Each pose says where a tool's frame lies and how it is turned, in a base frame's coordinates. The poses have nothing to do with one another.
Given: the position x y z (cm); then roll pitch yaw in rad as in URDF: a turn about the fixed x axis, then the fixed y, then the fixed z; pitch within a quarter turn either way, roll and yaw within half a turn.
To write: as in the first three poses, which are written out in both.
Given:
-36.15 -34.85 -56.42 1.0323 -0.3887 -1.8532
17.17 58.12 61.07 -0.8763 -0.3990 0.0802
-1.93 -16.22 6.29 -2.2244 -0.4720 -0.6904
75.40 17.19 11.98 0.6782 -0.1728 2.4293
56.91 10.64 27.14 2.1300 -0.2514 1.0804
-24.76 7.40 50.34 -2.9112 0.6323 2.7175
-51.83 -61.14 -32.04 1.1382 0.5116 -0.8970
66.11 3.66 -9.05 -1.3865 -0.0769 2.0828
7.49 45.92 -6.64 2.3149 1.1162 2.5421
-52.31 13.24 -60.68 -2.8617 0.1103 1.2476
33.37 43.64 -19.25 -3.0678 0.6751 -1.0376
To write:
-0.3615 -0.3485 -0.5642 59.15 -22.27 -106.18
0.1717 0.5812 0.6107 -50.21 -22.86 4.60
-0.0193 -0.1622 0.0629 -127.45 -27.04 -39.56
0.7540 0.1719 0.1198 38.86 -9.90 139.19
0.5691 0.1064 0.2714 122.04 -14.40 61.90
-0.2476 0.0740 0.5034 -166.80 36.23 155.70
-0.5183 -0.6114 -0.3204 65.21 29.31 -51.39
0.6611 0.0366 -0.0905 -79.44 -4.41 119.34
0.0749 0.4592 -0.0664 132.63 63.95 145.65
-0.5231 0.1324 -0.6068 -163.96 6.32 71.48
0.3337 0.4364 -0.1925 -175.77 38.68 -59.45

